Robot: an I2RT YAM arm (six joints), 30 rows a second.
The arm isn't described. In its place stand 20 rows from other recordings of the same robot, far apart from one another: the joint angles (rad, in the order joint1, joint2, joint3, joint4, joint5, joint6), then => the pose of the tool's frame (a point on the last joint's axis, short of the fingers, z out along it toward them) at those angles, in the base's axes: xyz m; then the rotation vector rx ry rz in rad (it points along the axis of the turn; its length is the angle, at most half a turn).
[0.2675 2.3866 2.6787 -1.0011 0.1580 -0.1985] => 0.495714 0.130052 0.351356 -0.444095 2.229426 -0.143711
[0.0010 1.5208 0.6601 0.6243 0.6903 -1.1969] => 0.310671 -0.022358 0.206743 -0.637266 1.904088 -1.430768
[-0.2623 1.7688 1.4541 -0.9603 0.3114 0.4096] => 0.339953 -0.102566 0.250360 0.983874 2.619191 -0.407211
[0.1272 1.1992 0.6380 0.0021 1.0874 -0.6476] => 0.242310 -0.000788 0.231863 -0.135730 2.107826 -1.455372
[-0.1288 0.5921 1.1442 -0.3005 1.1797 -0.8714] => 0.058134 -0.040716 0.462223 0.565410 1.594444 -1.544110
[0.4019 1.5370 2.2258 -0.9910 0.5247 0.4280] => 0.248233 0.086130 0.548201 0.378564 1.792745 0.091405
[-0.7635 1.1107 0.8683 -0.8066 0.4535 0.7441] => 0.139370 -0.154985 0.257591 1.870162 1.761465 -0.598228
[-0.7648 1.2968 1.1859 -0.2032 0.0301 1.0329] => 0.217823 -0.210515 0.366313 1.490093 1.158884 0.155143
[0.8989 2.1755 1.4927 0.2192 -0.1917 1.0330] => 0.303105 0.391996 0.173930 0.017954 2.332808 1.311299
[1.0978 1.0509 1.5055 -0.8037 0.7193 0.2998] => 0.101658 0.147165 0.469633 -0.259724 1.822315 0.289357
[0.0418 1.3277 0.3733 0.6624 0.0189 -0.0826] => 0.251806 0.009859 0.172965 -0.102734 1.860158 -0.045860
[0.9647 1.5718 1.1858 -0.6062 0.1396 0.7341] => 0.191816 0.268047 0.249378 -0.247189 2.608146 0.464465
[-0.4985 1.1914 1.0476 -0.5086 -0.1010 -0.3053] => 0.230286 -0.121270 0.316572 0.160239 2.233705 -0.328866
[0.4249 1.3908 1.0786 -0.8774 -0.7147 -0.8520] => 0.228954 0.129203 0.261437 -1.640637 1.907351 0.813063
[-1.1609 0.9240 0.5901 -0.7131 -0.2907 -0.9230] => 0.075555 -0.148282 0.206959 0.207406 2.595787 -0.410034
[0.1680 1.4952 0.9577 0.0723 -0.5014 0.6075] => 0.327688 0.072931 0.255649 0.133598 2.116143 0.985097
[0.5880 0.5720 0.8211 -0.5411 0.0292 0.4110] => 0.105094 0.068813 0.343411 -0.148622 1.910328 0.657877
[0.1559 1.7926 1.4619 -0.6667 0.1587 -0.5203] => 0.384659 0.054764 0.256535 -0.800382 2.459124 -0.340290
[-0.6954 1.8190 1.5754 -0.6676 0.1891 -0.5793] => 0.305800 -0.263892 0.282438 0.237318 2.615141 -0.734615
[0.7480 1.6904 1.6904 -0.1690 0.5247 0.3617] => 0.305215 0.258872 0.417986 0.051367 1.729783 0.365040
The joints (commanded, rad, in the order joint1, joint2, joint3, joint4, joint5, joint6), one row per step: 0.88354, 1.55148, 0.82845, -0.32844, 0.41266, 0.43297; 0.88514, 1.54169, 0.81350, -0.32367, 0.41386, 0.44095; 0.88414, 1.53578, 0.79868, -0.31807, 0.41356, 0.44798; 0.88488, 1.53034, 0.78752, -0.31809, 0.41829, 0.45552; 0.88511, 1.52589, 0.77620, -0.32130, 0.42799, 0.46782; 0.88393, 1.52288, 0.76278, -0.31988, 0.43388, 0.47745; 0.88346, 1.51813, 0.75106, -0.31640, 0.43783, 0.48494; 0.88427, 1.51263, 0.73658, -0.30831, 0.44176, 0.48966; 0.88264, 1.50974, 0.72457, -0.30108, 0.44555, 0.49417; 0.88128, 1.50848, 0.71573, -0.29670, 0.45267, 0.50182; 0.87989, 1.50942, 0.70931, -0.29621, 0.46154, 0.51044; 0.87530, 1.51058, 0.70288, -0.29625, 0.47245, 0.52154; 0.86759, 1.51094, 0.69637, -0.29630, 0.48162, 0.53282; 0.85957, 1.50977, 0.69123, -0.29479, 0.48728, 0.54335; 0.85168, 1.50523, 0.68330, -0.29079, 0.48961, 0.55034
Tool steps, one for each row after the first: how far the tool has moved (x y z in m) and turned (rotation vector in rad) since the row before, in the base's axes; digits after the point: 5 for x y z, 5 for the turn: -0.00236, -0.00222, -0.00122, 0.00381, 0.00021, -0.00534; -0.00165, -0.00245, -0.00221, 0.00181, 0.00297, -0.00645; -0.00174, -0.00204, -0.00156, -0.00255, 0.00114, -0.00759; -0.00172, -0.00249, -0.00196, -0.00583, 0.00081, -0.01428; -0.00149, -0.00264, -0.00270, -0.00449, 0.00236, -0.01168; -0.00138, -0.00209, -0.00171, -0.00044, -0.00002, -0.00832; -0.00178, -0.00203, -0.00202, -0.00007, -0.00185, -0.00480; -0.00095, -0.00204, -0.00206, -0.00089, -0.00115, -0.00700; -0.00062, -0.00169, -0.00171, -0.00188, -0.00247, -0.01077; -0.00043, -0.00155, -0.00177, -0.00511, -0.00138, -0.01234; 0.00019, -0.00222, -0.00181, -0.00537, -0.00234, -0.01837; 0.00069, -0.00279, -0.00164, -0.00373, -0.00173, -0.02077; 0.00091, -0.00244, -0.00089, 0.00124, -0.00231, -0.01888; 0.00046, -0.00272, -0.00073, 0.00336, -0.00207, -0.01446
